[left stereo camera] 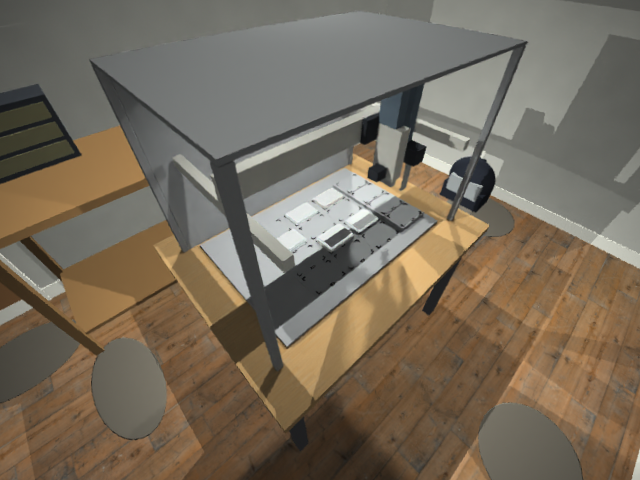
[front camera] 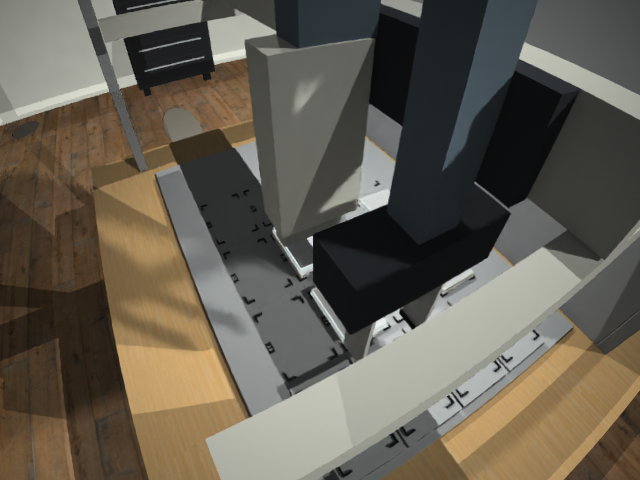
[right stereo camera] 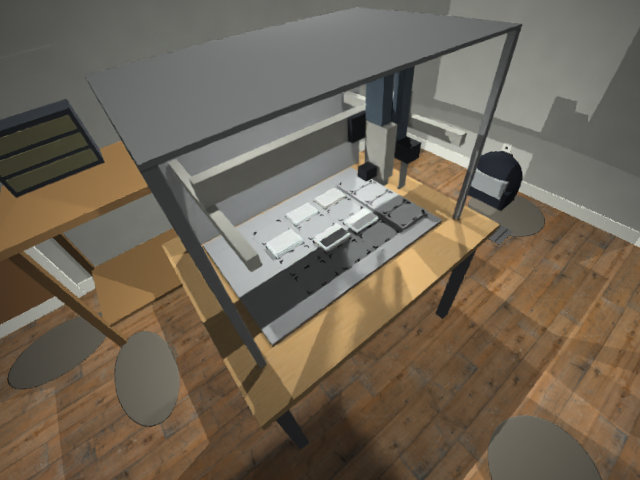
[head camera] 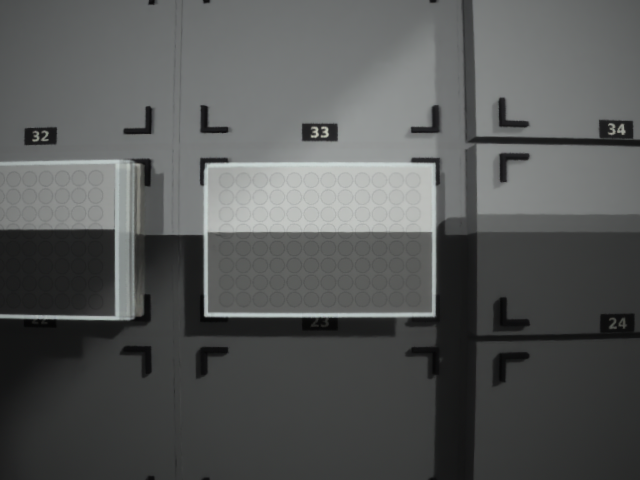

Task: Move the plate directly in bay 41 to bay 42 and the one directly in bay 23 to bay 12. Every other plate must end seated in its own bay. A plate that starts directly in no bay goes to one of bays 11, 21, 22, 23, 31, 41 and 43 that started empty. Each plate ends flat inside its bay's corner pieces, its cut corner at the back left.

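Where they show: gripper, fingertip midpoint: [front camera: 383, 337] [right stereo camera: 393, 182]; robot's base, origin of the base link: [left stereo camera: 318, 293] [front camera: 202, 207] [right stereo camera: 309, 293].
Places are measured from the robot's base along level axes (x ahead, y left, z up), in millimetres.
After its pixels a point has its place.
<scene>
A pale plate [front camera: 329, 316] {x 394, y 110, z 14 mm} [head camera: 320, 206] {x 392, y 168, z 14 mm} [left stereo camera: 361, 220] {x 384, y 145, z 15 mm} [right stereo camera: 361, 220] {x 386, y 142, z 14 mm} lies in bay 23. The plate in bay 22 [front camera: 298, 260] {x 268, y 116, z 27 mm} [head camera: 51, 204] {x 254, y 168, z 27 mm} [left stereo camera: 334, 237] {x 216, y 143, z 27 mm} [right stereo camera: 332, 237] {x 221, y 137, z 28 mm} shows a thick side with stepped edges in the head view. Another plate [left stereo camera: 302, 212] {x 229, y 361, z 14 mm} [right stereo camera: 302, 213] {x 226, y 356, z 14 mm} lies in bay 42, one [left stereo camera: 329, 197] {x 394, y 357, z 14 mm} [right stereo camera: 330, 197] {x 391, y 358, z 14 mm} in bay 43 and one [left stereo camera: 291, 240] {x 77, y 247, z 27 mm} [right stereo camera: 284, 242] {x 60, y 247, z 28 mm} in bay 31. Bay 41, left of bay 42, shows no plate in the stereo views. My gripper [front camera: 386, 338] {x 522, y 105, z 160 mm} [left stereo camera: 403, 186] {x 522, y 105, z 160 mm} [right stereo camera: 402, 184] {x 522, y 105, z 160 mm} is open and empty, high above the deck's right part. Cut corners are too small to tell.
The parked stage's grey body [front camera: 315, 139] {x 420, y 67, z 384 mm} [left stereo camera: 391, 152] {x 374, y 53, z 386 mm} [right stereo camera: 379, 149] {x 374, y 54, z 388 mm} stands beside the gripper and hides part of the deck in the front view. A pale beam [front camera: 392, 361] {x 614, y -2, z 400 mm} crosses in front. The right-hand bays, with labels 34 [head camera: 616, 129] {x 556, y 211, z 15 mm} and 24 [head camera: 617, 323] {x 556, y 104, z 15 mm}, look raised.
</scene>
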